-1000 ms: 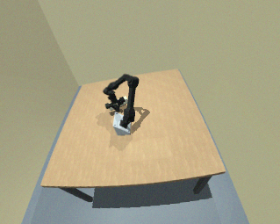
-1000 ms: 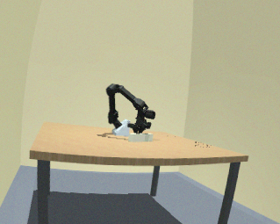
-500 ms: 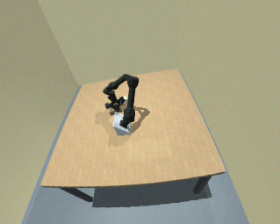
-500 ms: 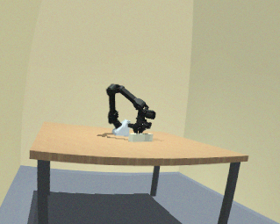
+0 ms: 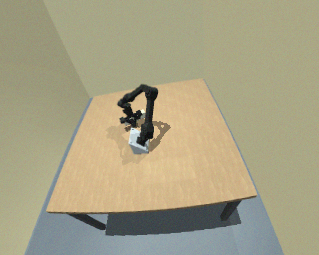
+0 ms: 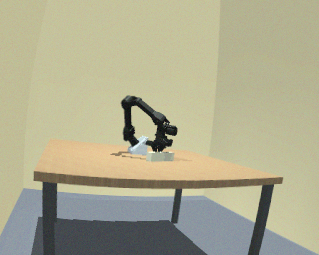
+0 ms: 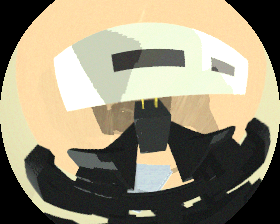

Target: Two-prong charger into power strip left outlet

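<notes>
Now: the dark two-prong charger 20 mm ahead of my gripper tip, 10 mm to the left of it and 10 mm above it.
</notes>
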